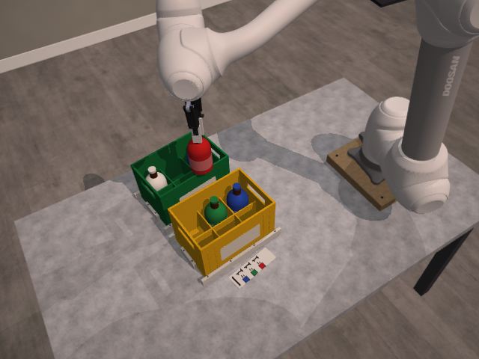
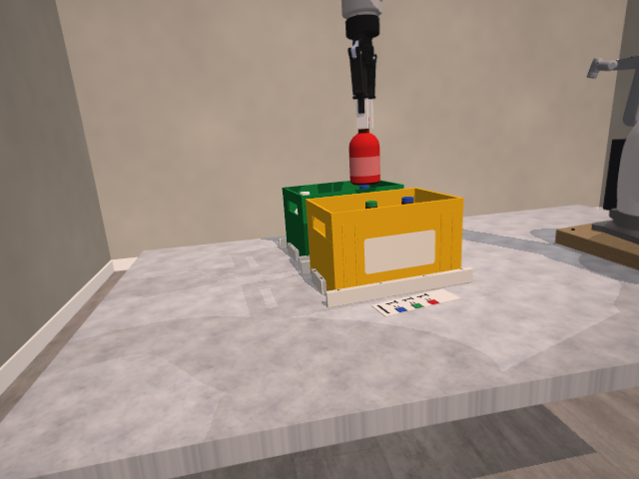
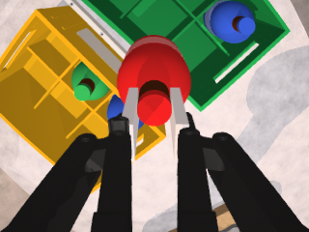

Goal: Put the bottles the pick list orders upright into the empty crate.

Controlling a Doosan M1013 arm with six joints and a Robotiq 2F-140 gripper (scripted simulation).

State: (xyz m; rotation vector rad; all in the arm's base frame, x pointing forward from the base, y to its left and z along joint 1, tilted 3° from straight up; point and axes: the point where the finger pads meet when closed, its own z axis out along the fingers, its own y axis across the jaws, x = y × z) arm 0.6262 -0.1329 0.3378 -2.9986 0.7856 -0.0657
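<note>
The red-capped bottle lies 80 mm below my hand. From my hand the other things lie so: green bottle 10 mm ahead, 120 mm to the left, 260 mm below; green crate 60 mm ahead, 70 mm to the right, 270 mm below; blue bottle 70 mm behind, 100 mm to the left, 260 mm below.
</note>
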